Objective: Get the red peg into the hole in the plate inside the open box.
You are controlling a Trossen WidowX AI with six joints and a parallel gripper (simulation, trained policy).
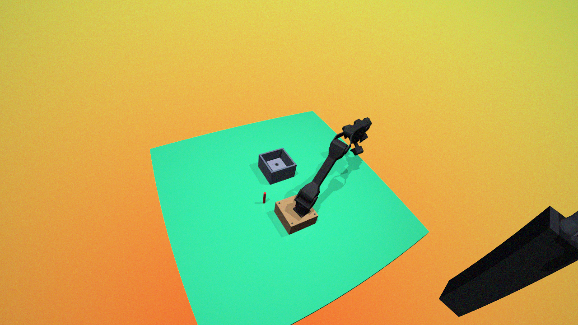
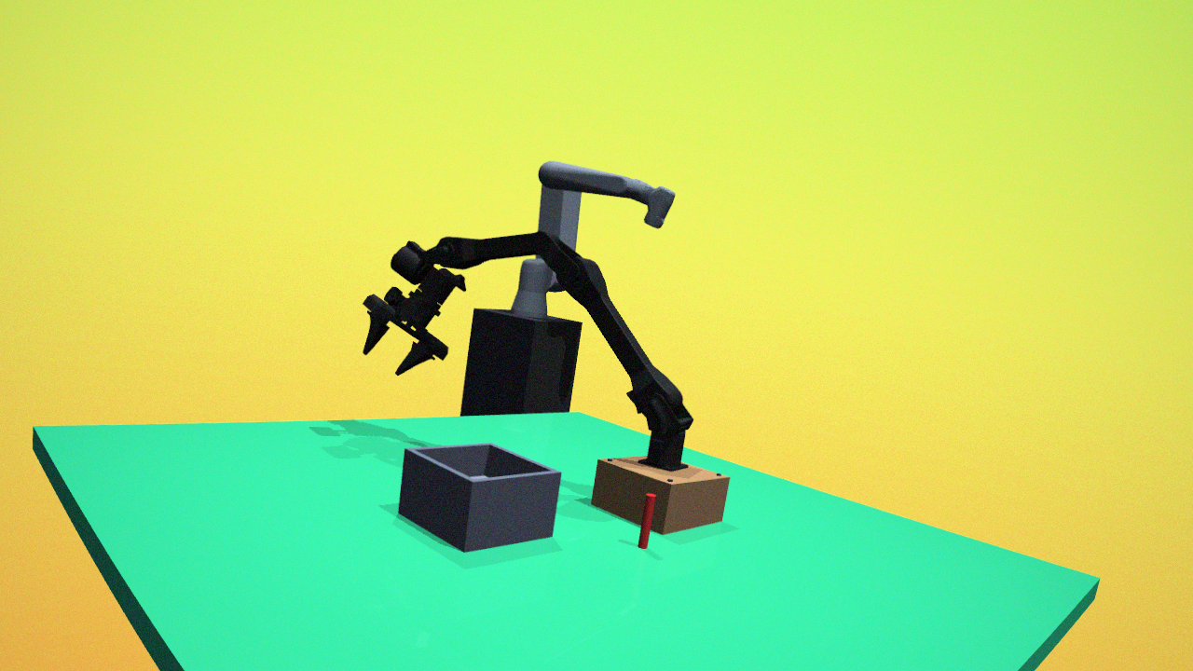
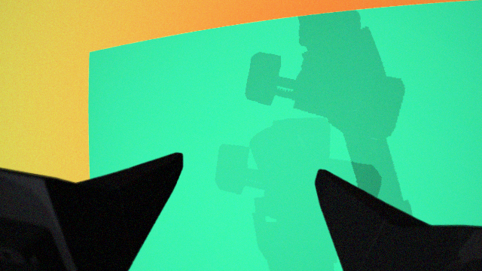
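The red peg is 610 mm to the left of my gripper tip, 110 mm below it and 30 mm ahead of it. The rest, counted from my gripper tip: dark grey box (420 mm to the left, 170 mm ahead, 120 mm below).
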